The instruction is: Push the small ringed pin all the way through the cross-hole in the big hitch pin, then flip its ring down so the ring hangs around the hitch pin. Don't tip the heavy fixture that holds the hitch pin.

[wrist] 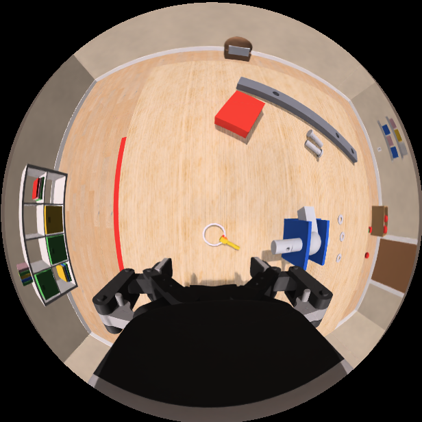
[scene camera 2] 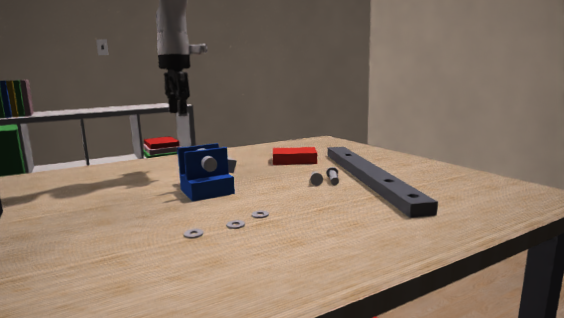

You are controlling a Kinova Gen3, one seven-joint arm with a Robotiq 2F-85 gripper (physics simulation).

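Places are measured from the arm's base along level axes (x back, y up, z left), in metres.
Where they show: gripper, between the fingertips: [scene camera 2: 178,114].
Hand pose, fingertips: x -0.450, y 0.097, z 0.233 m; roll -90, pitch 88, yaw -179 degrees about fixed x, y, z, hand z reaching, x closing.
Observation:
Things, the pixels of their centre, and the offset from my fingertips. "*": a spot on its surface instead.
- blue fixture, middle of its body: [scene camera 2: 207,166] dx -0.016, dy -0.101, dz -0.182 m
- grey hitch pin, a spot on its surface: [scene camera 2: 209,163] * dx -0.003, dy -0.077, dz -0.248 m
- red block, middle of its body: [scene camera 2: 294,155] dx -0.299, dy -0.133, dz -0.065 m
- long dark bar with holes, middle of its body: [scene camera 2: 368,172] dx -0.361, dy -0.135, dz -0.307 m
The small ringed pin, with a yellow shank [wrist: 231,244] and a white ring [wrist: 204,232], lies on the table in the wrist view, left of the fixture; it does not show in the scene view. The blue fixture [scene camera 2: 208,187] [wrist: 296,240] stands upright. It holds the grey hitch pin [scene camera 2: 209,163] [wrist: 286,246], whose end with the cross-hole sticks out to the left in the wrist view, toward the ringed pin. My gripper [scene camera 2: 179,112] [wrist: 211,266] is open and empty, pointing down, high above the table. In the wrist view the ringed pin shows between and beyond the fingertips.
A red block [scene camera 2: 294,156] [wrist: 239,116], two small grey pins [scene camera 2: 332,176] [wrist: 313,148] and a long dark bar with holes [scene camera 2: 369,175] [wrist: 305,113] lie farther off. Several flat washers [scene camera 2: 235,224] [wrist: 342,236] lie on the fixture's other side. A shelf unit [scene camera 2: 107,108] stands behind the table.

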